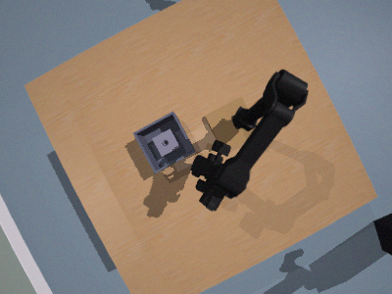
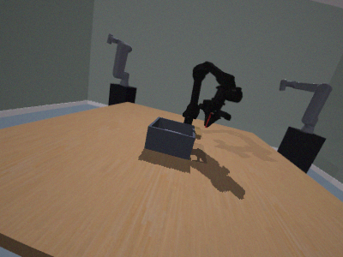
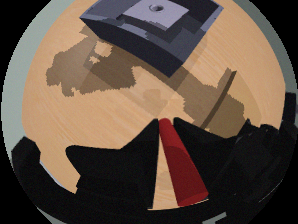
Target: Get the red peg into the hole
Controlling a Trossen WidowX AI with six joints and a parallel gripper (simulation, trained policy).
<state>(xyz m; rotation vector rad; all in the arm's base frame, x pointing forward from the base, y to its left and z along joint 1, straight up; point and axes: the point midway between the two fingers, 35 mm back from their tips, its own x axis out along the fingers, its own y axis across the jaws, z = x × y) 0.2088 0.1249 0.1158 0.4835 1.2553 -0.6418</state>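
Now: the grey plate 14 cm to the right of my gripper tip, 13 cm ahead of it and 6 cm below it. The rest, counted from my gripper tip: blue-grey box: 14 cm to the right, 13 cm ahead, 8 cm below; red peg: 3 cm above, 1 cm to the left, 1 cm behind.
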